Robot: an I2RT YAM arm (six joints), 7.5 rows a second.
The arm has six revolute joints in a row. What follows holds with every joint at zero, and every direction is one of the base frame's.
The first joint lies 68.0 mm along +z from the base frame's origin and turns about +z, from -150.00 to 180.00 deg.
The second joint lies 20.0 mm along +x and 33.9 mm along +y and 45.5 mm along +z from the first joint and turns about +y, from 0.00 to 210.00 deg.
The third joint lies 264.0 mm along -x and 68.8 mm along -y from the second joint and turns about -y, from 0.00 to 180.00 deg.
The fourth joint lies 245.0 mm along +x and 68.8 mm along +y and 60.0 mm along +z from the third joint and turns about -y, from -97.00 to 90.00 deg.
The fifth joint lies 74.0 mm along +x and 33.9 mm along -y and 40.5 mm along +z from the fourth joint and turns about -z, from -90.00 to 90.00 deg.
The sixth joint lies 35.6 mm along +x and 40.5 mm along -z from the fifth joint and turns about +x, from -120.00 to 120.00 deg.
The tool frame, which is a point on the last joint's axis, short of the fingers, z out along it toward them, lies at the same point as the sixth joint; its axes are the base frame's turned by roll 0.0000, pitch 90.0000 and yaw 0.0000 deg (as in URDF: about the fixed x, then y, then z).
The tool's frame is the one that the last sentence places.
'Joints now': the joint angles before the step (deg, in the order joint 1, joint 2, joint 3, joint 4, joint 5, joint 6). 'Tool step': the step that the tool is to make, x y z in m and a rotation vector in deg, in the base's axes. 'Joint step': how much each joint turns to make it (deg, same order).
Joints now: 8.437 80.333 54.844 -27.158 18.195 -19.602
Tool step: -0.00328 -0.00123 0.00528 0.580 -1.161 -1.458
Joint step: -0.086 -1.226 0.001 -0.438 0.520 1.404
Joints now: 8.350 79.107 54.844 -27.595 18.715 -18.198
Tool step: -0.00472 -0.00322 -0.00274 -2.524 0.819 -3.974
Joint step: -0.001 -0.358 -0.613 -1.580 4.297 1.845
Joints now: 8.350 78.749 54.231 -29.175 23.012 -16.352
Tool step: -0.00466 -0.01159 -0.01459 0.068 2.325 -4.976
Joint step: -2.101 0.526 -2.194 -0.706 1.334 2.810
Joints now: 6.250 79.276 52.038 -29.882 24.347 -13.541
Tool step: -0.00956 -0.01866 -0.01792 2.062 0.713 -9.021
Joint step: -3.692 -0.173 -3.689 0.346 0.967 6.226
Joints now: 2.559 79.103 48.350 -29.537 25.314 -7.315
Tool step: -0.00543 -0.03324 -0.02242 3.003 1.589 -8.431
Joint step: -7.553 1.925 -3.170 2.461 -2.191 2.395
